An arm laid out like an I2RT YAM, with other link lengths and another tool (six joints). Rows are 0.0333 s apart.
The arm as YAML. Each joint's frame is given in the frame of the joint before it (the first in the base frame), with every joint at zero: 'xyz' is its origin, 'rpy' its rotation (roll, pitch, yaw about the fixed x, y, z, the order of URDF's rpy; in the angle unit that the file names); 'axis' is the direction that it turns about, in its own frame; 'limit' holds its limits. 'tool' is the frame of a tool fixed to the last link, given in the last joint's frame.
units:
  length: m
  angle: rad
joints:
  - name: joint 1
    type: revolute
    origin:
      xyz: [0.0, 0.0, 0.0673]
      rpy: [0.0, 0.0, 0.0]
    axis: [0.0, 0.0, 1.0]
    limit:
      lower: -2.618
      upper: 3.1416
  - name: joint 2
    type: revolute
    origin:
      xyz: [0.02, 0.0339, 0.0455]
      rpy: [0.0, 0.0, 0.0]
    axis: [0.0, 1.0, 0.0]
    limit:
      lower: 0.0
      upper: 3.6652
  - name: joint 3
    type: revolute
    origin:
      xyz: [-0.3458, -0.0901, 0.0]
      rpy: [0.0, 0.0, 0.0]
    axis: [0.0, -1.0, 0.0]
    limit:
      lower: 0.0
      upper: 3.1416
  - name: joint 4
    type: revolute
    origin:
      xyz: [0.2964, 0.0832, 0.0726]
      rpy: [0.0, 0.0, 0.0]
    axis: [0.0, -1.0, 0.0]
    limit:
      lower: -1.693
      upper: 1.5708
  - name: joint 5
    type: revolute
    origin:
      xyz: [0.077, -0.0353, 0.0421]
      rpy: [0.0, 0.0, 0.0]
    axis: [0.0, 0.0, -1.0]
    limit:
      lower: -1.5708
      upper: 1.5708
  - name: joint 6
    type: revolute
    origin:
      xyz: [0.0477, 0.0, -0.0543]
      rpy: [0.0, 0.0, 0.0]
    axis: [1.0, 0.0, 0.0]
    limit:
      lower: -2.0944
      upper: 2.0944
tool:
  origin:
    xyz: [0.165, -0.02, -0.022]
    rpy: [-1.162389, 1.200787, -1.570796]
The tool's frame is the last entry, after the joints.
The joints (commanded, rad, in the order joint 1, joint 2, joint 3, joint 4, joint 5, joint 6), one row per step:
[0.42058, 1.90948, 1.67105, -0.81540, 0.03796, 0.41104]
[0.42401, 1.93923, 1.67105, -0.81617, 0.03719, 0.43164]
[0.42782, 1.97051, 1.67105, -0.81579, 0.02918, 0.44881]
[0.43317, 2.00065, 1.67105, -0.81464, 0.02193, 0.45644]
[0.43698, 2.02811, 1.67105, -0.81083, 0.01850, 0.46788]
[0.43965, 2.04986, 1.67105, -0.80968, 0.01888, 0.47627]
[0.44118, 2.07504, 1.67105, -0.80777, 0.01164, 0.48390]
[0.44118, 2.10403, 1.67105, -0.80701, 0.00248, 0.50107]
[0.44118, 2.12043, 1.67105, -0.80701, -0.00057, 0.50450]
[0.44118, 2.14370, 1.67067, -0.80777, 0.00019, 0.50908]
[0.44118, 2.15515, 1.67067, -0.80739, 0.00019, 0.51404]
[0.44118, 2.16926, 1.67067, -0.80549, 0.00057, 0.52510]
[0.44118, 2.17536, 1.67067, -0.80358, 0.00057, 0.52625]
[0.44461, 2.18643, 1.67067, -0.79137, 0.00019, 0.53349]
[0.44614, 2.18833, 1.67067, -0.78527, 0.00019, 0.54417]
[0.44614, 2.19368, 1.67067, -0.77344, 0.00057, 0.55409]
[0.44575, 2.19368, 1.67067, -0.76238, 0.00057, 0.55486]
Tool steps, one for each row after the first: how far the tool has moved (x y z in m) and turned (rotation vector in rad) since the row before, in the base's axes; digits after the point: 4 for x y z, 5 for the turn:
[0.0000, 0.0029, -0.0159, -0.00254, 0.03147, -0.01425]
[-0.0008, 0.0044, -0.0167, 0.00106, 0.03379, -0.00785]
[-0.0012, 0.0046, -0.0160, -0.00310, 0.03026, 0.00155]
[-0.0004, 0.0033, -0.0144, -0.00284, 0.02450, -0.00528]
[-0.0007, 0.0015, -0.0115, -0.00609, 0.01972, -0.00523]
[-0.0012, 0.0023, -0.0134, -0.00127, 0.02500, -0.00296]
[-0.0020, 0.0018, -0.0155, 0.00104, 0.03158, -0.01306]
[-0.0011, 0.0003, -0.0087, -0.00340, 0.01653, -0.00229]
[-0.0017, -0.0008, -0.0125, -0.00985, 0.02235, -0.00460]
[-0.0007, -0.0002, -0.0060, -0.00347, 0.01060, -0.00476]
[-0.0007, -0.0001, -0.0074, -0.00285, 0.01215, -0.01075]
[0.0000, 0.0000, -0.0031, -0.00152, 0.00392, -0.00111]
[0.0014, 0.0031, -0.0054, 0.00252, -0.00007, -0.00346]
[0.0009, 0.0017, -0.0008, 0.00434, -0.00258, -0.00878]
[0.0025, 0.0014, -0.0024, 0.00486, -0.00486, -0.00966]
[0.0030, 0.0012, 0.0004, 0.00496, -0.00989, -0.00113]

